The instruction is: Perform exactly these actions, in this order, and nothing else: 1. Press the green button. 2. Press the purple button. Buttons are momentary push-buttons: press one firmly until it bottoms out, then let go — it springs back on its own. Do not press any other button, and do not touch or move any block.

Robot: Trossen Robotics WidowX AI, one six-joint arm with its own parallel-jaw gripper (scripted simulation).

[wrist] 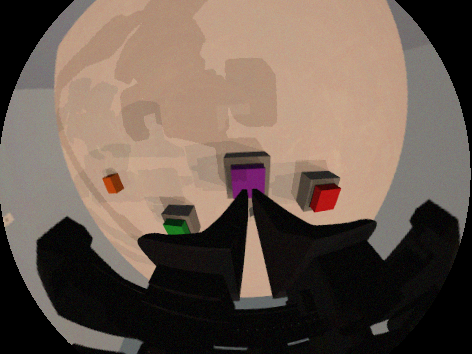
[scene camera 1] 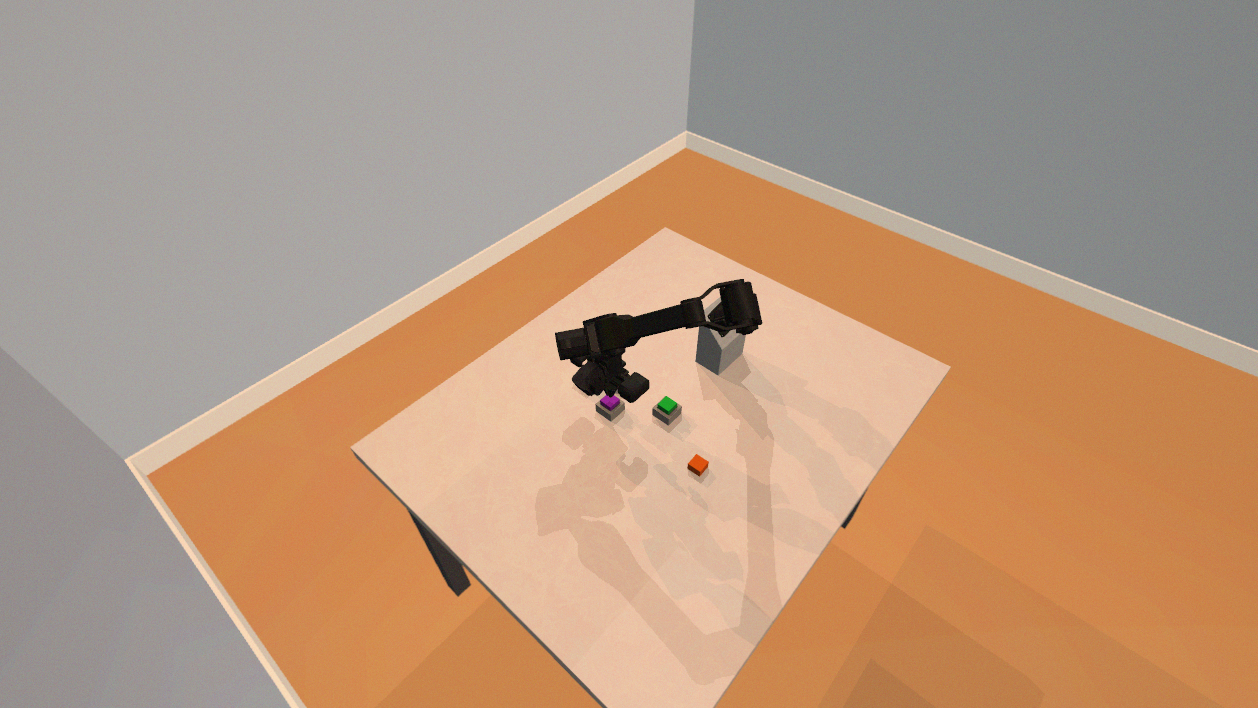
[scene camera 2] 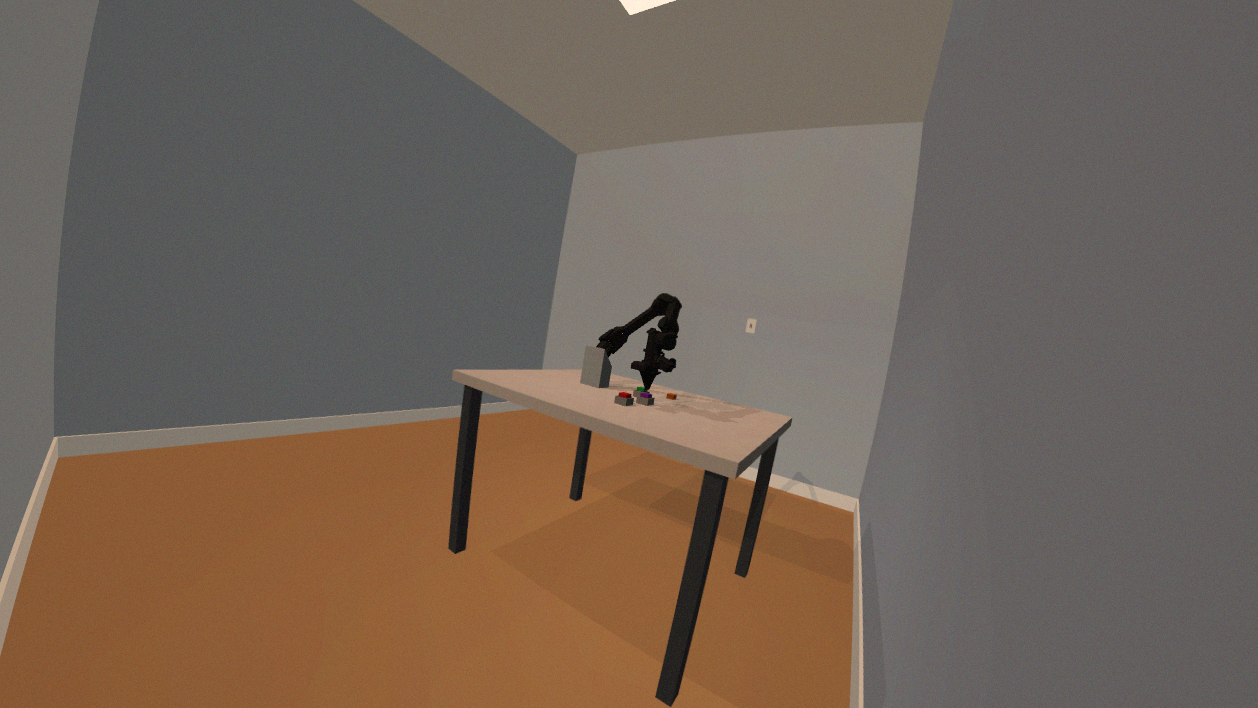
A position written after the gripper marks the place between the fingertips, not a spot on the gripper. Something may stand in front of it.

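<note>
A purple button (wrist: 249,177) is present. The gripper (scene camera 1: 610,395) holds nothing and is shut; it is also visible in the other views, as the gripper (scene camera 2: 646,389) and the gripper (wrist: 249,193).
</note>
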